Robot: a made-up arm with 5 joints. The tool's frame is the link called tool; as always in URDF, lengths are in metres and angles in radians. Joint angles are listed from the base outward. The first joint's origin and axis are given. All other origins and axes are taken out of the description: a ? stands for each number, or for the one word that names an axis. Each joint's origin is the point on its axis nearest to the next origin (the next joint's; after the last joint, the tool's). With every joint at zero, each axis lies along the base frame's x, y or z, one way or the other. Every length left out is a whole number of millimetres.
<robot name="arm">
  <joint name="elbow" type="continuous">
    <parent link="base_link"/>
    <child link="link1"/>
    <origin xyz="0 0 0.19"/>
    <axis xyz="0 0 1"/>
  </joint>
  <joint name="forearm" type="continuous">
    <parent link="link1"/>
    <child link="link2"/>
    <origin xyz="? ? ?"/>
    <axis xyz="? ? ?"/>
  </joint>
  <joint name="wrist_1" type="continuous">
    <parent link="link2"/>
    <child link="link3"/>
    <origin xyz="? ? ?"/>
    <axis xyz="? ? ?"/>
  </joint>
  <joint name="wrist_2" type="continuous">
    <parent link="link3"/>
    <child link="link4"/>
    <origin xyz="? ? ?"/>
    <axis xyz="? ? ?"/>
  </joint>
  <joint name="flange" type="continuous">
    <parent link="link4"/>
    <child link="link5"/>
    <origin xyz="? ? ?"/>
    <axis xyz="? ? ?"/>
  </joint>
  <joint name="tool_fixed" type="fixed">
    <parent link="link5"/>
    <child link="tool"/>
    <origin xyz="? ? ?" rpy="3.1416 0 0"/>
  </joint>
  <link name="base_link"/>
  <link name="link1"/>
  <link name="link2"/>
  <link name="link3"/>
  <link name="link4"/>
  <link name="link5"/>
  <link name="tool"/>
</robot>
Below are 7 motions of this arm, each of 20 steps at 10 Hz.
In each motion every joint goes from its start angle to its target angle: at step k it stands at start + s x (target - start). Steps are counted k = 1, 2, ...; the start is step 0. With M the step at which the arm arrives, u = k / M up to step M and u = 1 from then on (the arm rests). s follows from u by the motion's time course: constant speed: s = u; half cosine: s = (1 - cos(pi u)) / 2; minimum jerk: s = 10 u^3 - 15 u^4 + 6 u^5.
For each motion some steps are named. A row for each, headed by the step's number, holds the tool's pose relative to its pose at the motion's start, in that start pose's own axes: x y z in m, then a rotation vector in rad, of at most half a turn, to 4 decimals.
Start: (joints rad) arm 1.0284 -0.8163 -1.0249 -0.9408 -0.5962
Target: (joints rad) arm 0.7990 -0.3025 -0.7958 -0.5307 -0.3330
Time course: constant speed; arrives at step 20
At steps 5, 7, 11, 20:
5: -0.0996 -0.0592 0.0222 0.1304 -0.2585 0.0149
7: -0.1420 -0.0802 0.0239 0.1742 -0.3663 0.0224
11: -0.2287 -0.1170 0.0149 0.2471 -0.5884 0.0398
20: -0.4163 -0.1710 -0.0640 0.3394 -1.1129 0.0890

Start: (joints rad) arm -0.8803 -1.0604 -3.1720 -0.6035 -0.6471
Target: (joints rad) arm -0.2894 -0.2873 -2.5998 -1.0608 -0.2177
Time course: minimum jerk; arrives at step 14
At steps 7, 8, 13, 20:
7: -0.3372 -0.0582 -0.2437 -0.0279 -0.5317 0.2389
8: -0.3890 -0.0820 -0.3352 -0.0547 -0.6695 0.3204
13: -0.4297 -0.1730 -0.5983 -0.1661 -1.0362 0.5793
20: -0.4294 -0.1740 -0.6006 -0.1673 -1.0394 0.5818

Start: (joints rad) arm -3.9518 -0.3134 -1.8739 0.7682 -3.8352
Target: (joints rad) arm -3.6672 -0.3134 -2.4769 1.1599 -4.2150
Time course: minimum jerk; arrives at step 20
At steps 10, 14, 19, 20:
10: -0.0633 -0.0085 -0.1019 -0.0251 -0.1751 -0.2035
14: -0.0828 -0.0166 -0.1770 -0.0242 -0.2964 -0.3306
19: -0.0853 -0.0213 -0.2134 -0.0187 -0.3552 -0.3885
20: -0.0853 -0.0214 -0.2137 -0.0186 -0.3556 -0.3889

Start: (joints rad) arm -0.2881 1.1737 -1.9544 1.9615 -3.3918
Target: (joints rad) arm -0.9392 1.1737 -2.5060 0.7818 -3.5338
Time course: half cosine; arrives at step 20
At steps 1, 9, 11, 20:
1: -0.0004 -0.0023 -0.0021 -0.0009 -0.0112 0.0007
9: 0.0364 -0.1858 -0.1465 0.0041 -0.7532 0.1354
11: 0.0865 -0.2636 -0.1901 0.0474 -1.0162 0.2303
20: 0.3105 -0.4535 -0.2354 0.3057 -1.6368 0.5939

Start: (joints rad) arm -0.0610 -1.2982 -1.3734 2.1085 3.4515
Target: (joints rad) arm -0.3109 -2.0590 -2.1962 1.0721 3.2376
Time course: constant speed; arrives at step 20
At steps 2, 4, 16, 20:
2: 0.0255 -0.0049 -0.0533 -0.0619 -0.2551 -0.0020
4: 0.0651 -0.0111 -0.1062 -0.1135 -0.5128 -0.0075
16: 0.5623 -0.0412 -0.2180 -0.2293 -2.0912 -0.1126
20: 0.7599 -0.0407 -0.1137 -0.2088 -2.6213 -0.1747

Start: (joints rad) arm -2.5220 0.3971 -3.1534 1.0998 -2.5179
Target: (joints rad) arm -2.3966 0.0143 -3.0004 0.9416 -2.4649
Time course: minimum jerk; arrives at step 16
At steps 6, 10, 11, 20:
6: -0.0274 0.0335 -0.0645 -0.0906 -0.0660 0.0194
10: -0.0676 0.0717 -0.1784 -0.2396 -0.1717 0.0586
11: -0.0753 0.0770 -0.2036 -0.2713 -0.1937 0.0681
20: -0.0890 0.0842 -0.2519 -0.3312 -0.2351 0.0871

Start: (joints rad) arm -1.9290 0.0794 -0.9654 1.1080 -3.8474
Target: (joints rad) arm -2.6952 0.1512 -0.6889 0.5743 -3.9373
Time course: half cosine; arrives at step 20
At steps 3, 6, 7, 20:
3: 0.0117 -0.0153 0.0048 -0.0003 -0.0135 0.0359
6: 0.0476 -0.0547 0.0188 0.0010 -0.0496 0.1362
7: 0.0650 -0.0705 0.0253 0.0024 -0.0648 0.1806
20: 0.2904 -0.1632 0.1060 0.0476 -0.1953 0.6713

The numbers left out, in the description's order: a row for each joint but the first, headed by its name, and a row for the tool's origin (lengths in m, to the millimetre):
forearm: xyz 0 0 0, axis 0 1 0
wrist_1: xyz 0.068 0 0.36, axis 0 1 0
wrist_2: xyz 0.07 0 -0.308, axis 0 1 0
flange: xyz 0.117 0 -0.149, axis 0 0 -1
tool: xyz 0 0 0

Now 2 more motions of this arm.
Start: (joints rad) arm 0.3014 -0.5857 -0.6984 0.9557 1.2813
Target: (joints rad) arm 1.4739 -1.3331 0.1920 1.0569 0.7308
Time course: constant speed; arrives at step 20
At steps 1, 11, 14, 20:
1: -0.0227 0.0108 0.0045 -0.0061 -0.0214 -0.0831
11: -0.1703 0.1700 0.0653 -0.0470 -0.2102 -0.9251
14: -0.1876 0.2232 0.0918 -0.0529 -0.2581 -1.1807
20: -0.1955 0.3192 0.1586 -0.0569 -0.3411 -1.6954

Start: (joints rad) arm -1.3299 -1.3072 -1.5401 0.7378 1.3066
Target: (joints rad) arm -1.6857 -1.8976 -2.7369 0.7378 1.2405
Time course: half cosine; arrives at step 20
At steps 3, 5, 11, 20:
3: 0.0007 -0.0243 -0.0478 0.0897 0.0412 -0.0143
5: -0.0052 -0.0571 -0.1338 0.2414 0.1091 -0.0421
11: -0.1443 -0.0460 -0.5614 0.9596 0.3899 -0.2219
20: -0.3752 0.2364 -0.8578 1.6763 0.5725 -0.4514

